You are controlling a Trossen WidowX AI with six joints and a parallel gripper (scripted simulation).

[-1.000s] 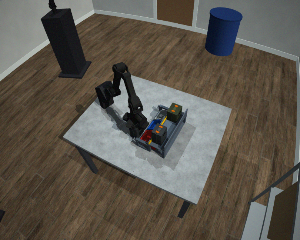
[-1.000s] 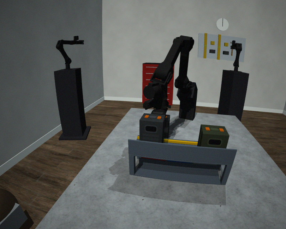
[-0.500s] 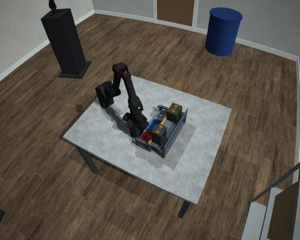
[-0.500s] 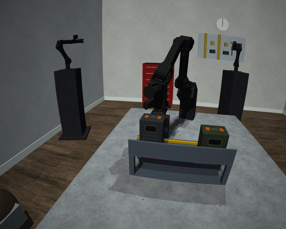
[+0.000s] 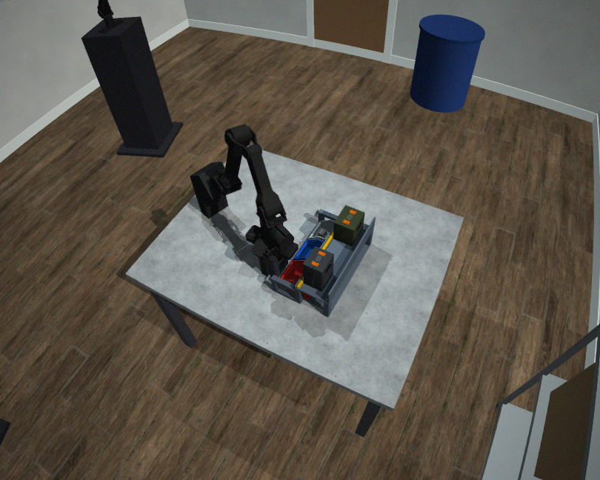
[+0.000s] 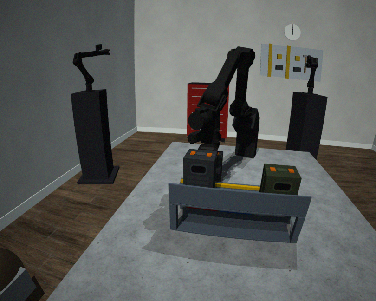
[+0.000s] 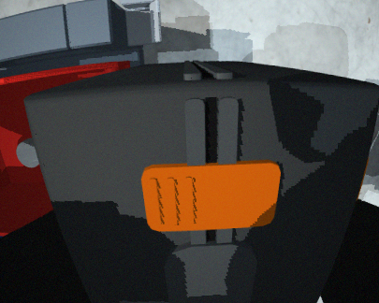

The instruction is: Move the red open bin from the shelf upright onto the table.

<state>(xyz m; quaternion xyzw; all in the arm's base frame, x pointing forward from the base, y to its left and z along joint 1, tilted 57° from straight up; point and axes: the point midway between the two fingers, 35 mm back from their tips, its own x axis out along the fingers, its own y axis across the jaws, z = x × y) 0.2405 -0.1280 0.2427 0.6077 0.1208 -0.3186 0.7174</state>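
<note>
Right now the red open bin is 10 cm below my hand, 10 cm ahead of it and 4 cm to the right of it. The rest, counted from my hand: yellow rail (18 cm ahead, 6 cm to the left, 4 cm below); then grey bin (18 cm ahead, 17 cm to the left, 10 cm below); then blue bin (14 cm ahead, 10 cm below, 7 cm to the left).
</note>
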